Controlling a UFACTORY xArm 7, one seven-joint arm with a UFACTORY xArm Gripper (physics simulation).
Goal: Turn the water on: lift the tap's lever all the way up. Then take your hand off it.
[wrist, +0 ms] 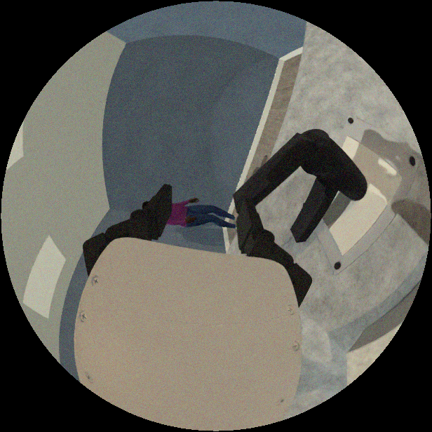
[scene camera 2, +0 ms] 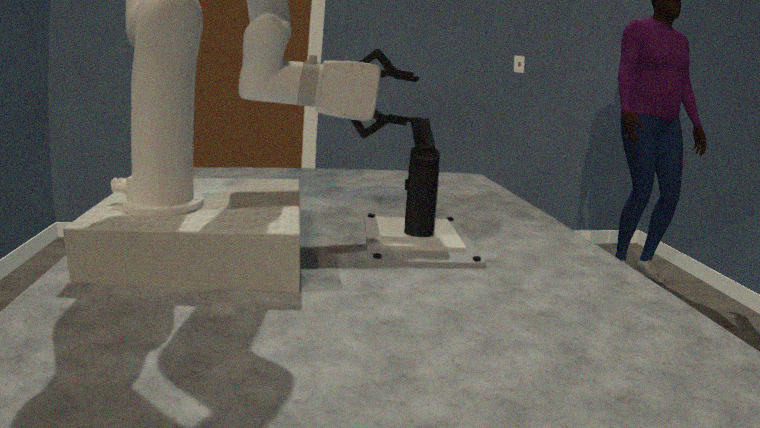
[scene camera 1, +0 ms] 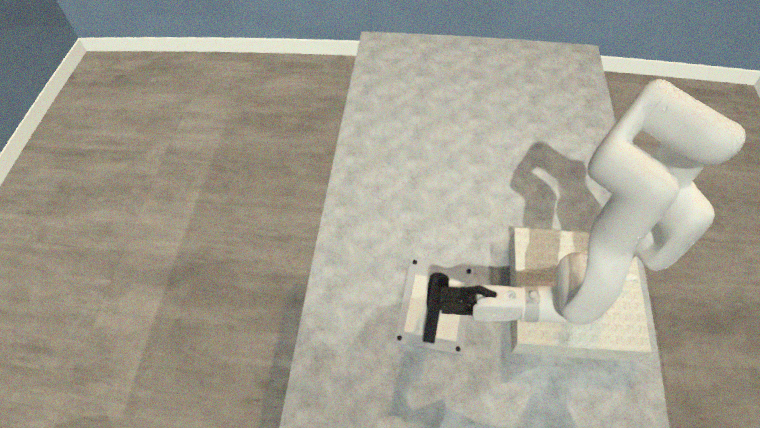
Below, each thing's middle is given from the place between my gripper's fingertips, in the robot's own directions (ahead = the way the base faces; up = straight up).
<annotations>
My hand is 1 cm short of the grey plate (scene camera 2: 471, 258), 8 cm to the left of it and 22 cm above it.
</annotations>
